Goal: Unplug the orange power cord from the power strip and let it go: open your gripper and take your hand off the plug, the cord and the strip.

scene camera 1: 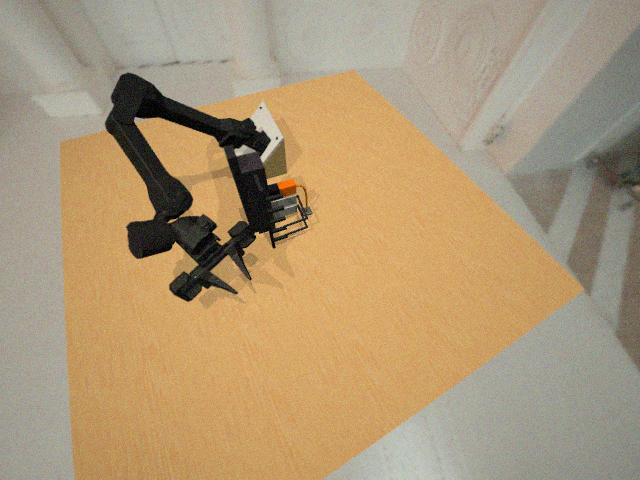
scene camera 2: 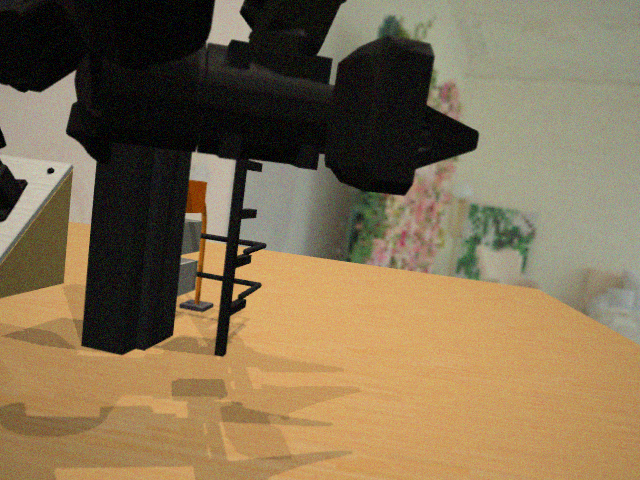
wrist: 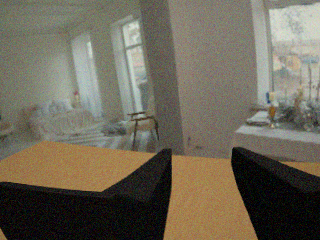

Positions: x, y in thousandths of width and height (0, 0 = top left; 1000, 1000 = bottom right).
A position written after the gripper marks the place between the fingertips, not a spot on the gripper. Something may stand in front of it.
Labels:
The gripper shows in scene camera 1 (380, 597), in scene camera 2 (720, 293) and in the wrist view (630, 652).

